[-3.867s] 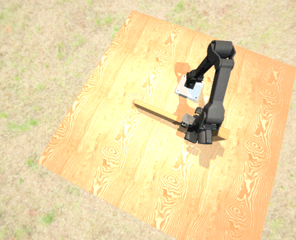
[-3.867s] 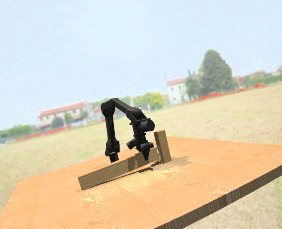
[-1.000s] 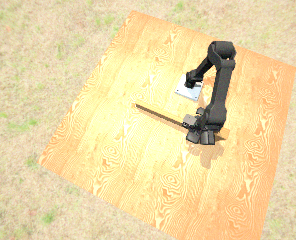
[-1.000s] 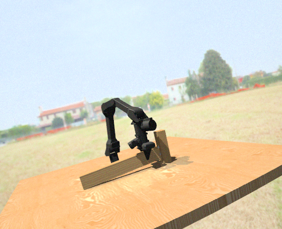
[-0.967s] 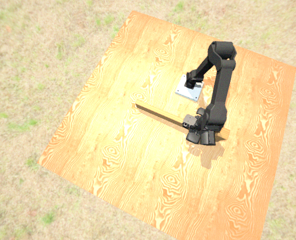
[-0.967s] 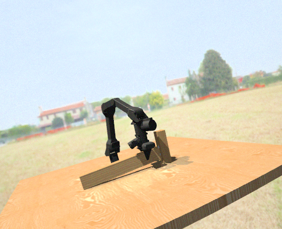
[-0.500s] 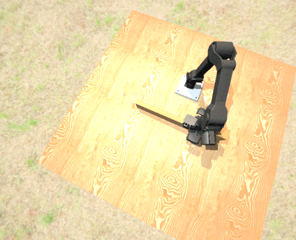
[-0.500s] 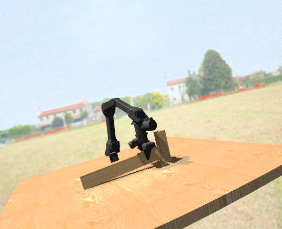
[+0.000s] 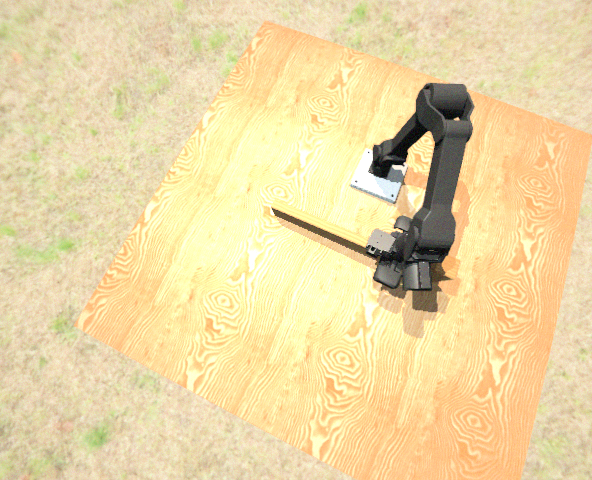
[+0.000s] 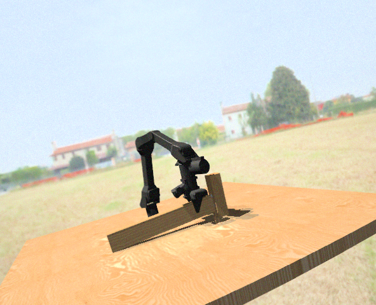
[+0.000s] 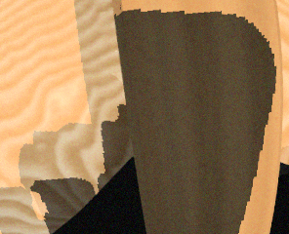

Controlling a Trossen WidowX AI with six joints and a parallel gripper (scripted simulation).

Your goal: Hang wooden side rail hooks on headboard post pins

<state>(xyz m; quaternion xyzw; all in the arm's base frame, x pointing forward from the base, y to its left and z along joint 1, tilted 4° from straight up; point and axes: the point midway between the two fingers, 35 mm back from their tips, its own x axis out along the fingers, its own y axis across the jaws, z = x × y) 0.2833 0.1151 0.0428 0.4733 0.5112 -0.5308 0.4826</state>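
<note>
Now: gripper tip 100 mm to the right of the headboard post and 40 mm below it.
</note>
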